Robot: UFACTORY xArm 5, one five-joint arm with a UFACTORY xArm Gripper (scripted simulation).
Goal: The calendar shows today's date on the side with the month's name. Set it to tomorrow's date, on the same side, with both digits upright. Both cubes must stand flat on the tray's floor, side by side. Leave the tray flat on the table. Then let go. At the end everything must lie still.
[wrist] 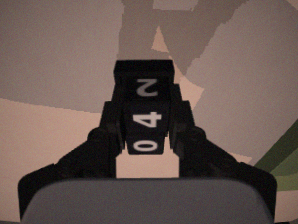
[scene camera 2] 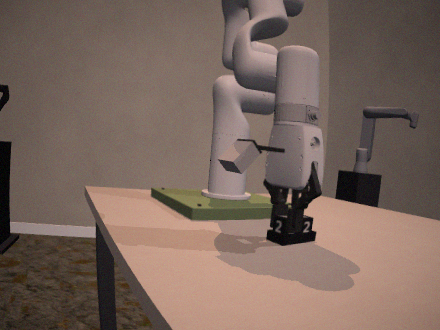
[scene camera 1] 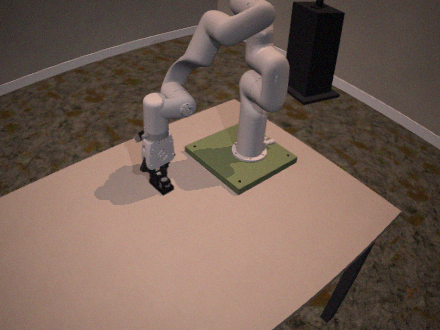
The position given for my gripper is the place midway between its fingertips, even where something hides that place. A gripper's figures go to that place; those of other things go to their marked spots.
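My gripper (wrist: pixel 147 98) is 0.14 m from the lens. A black calendar tray (wrist: pixel 123 68) is 0.13 m from the lens. A cube (wrist: pixel 146 102) is 0.11 m from the lens, and a cube (wrist: pixel 137 143) is 0.15 m from the lens.
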